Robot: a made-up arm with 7 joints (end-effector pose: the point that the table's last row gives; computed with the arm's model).
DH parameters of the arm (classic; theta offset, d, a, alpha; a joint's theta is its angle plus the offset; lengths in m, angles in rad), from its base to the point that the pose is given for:
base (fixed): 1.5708 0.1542 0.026 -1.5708
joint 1: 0 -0.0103 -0.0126 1.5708
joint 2: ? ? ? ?
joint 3: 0 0.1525 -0.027 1.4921
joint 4: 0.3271 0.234 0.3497 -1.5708
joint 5: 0 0.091 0.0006 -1.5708
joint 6: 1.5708 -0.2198 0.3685 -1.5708
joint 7: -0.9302 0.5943 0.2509 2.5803
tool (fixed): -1.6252 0.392 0 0
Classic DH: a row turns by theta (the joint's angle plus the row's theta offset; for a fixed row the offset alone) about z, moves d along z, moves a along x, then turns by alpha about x.
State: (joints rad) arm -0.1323 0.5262 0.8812 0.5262 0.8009 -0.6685 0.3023
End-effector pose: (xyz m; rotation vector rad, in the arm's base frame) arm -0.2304 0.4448 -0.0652 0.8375 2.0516 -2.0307
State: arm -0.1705 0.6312 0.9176 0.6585 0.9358 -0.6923 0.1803
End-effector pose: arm -0.3203 0.3697 -0.0355 0.6345 1.7899 -1.9418
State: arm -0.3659 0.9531 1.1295 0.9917 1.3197 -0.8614 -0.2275
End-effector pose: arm -0.4666 0.0971 0.0111 0.4206 0.9929 -1.3112
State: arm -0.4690 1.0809 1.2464 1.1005 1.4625 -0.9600 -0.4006
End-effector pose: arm -0.4831 -0.0093 -0.0061 0.4640 0.6746 -0.9803
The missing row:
joint 2: -0.3271 0.0354 0.0241 -1.4921
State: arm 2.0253 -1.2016 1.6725 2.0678 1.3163 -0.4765 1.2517
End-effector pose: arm 0.1126 -0.3485 -0.7055 -1.2306 -0.4554 1.6984
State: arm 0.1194 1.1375 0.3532 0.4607 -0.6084 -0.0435 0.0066
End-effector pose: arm -0.3024 0.1441 0.0844 -0.4761 -1.4692 1.2907
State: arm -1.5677 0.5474 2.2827 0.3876 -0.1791 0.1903 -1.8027
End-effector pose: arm -0.3735 0.2401 0.4961 -1.7901 0.5363 1.4880
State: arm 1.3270 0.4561 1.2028 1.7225 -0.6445 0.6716 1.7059
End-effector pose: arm -0.0593 -0.2058 -0.1025 -1.5429 -1.3060 1.8625
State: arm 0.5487 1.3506 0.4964 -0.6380 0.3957 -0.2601 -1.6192
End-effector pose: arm -0.4163 0.3963 0.4600 2.5618 -0.3093 -1.6244
